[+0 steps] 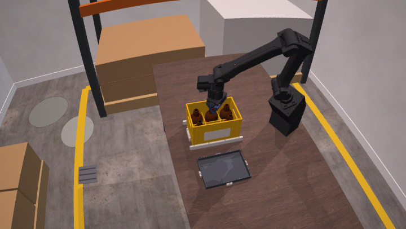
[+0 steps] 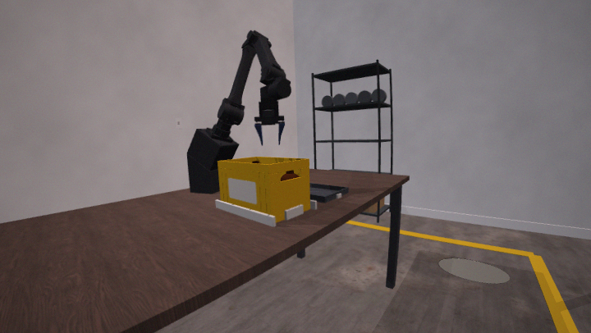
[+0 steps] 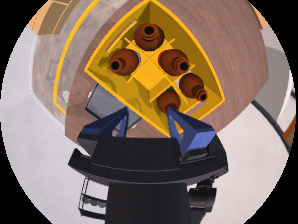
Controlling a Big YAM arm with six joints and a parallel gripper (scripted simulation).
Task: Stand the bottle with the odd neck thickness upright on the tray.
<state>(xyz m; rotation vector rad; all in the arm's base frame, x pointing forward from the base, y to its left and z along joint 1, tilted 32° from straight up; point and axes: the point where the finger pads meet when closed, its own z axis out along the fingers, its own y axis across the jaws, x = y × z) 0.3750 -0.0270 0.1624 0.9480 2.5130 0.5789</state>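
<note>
The yellow crate is 150 mm below my hand and 40 mm to the right of it. Round my hand: glass bottle (140 mm below, 80 mm ahead, 10 mm to the left); dark tray (230 mm to the left, 220 mm below, 20 mm behind).
</note>
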